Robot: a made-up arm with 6 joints. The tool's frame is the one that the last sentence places.
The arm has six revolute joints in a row. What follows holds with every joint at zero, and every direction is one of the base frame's.
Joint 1 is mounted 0.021 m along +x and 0.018 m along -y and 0.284 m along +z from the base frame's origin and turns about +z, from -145.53 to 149.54 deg.
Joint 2 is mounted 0.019 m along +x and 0.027 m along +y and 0.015 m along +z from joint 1 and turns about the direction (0.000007, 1, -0.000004), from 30.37 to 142.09 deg.
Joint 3 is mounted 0.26 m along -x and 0.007 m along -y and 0.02 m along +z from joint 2 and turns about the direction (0.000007, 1, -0.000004), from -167.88 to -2.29 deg.
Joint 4 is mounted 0.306 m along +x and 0.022 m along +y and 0.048 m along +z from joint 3 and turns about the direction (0.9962, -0.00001, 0.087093), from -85.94 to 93.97 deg.
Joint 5 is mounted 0.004 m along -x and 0.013 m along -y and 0.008 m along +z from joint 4 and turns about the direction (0.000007, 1, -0.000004), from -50.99 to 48.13 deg.
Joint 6 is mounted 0.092 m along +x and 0.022 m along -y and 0.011 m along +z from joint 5 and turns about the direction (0.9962, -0.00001, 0.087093), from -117.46 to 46.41 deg.
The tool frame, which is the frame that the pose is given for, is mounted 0.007 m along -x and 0.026 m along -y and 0.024 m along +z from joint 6; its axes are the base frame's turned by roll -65.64, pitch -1.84 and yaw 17.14 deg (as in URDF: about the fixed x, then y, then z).
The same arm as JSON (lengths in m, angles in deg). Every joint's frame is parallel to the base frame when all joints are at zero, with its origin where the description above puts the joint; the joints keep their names.
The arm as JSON. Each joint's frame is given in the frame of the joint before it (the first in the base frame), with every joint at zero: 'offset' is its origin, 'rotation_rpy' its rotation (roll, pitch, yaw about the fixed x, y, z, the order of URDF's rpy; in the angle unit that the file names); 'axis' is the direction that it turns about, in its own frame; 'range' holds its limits. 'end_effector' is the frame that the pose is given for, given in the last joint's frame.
{"length_unit": "m", "angle_unit": "deg", "chain": [
  {"id": "joint 1", "offset": [0.021, -0.018, 0.284], "rotation_rpy": [0.0, 0.0, 0.0], "axis": [0.0, 0.0, 1.0], "range": [-145.53, 149.54]},
  {"id": "joint 2", "offset": [0.019, 0.027, 0.015], "rotation_rpy": [0.0, 0.0, 0.0], "axis": [0.0, 1.0, 0.0], "range": [30.37, 142.09]},
  {"id": "joint 3", "offset": [-0.26, -0.007, 0.02], "rotation_rpy": [0.0, 0.0, 0.0], "axis": [0.0, 1.0, 0.0], "range": [-167.88, -2.29]},
  {"id": "joint 4", "offset": [0.306, 0.022, 0.048], "rotation_rpy": [0.0, 0.0, 0.0], "axis": [0.9962, 0.0, 0.0871], "range": [-85.94, 93.97]},
  {"id": "joint 5", "offset": [-0.004, -0.013, 0.008], "rotation_rpy": [0.0, 0.0, 0.0], "axis": [0.0, 1.0, 0.0], "range": [-50.99, 48.13]},
  {"id": "joint 6", "offset": [0.092, -0.022, 0.011], "rotation_rpy": [0.0, 0.0, 0.0], "axis": [0.9962, 0.0, 0.0871], "range": [-117.46, 46.41]}
], "end_effector": {"offset": [-0.007, -0.026, 0.024], "rotation_rpy": [-65.64, -1.84, 17.14]}}

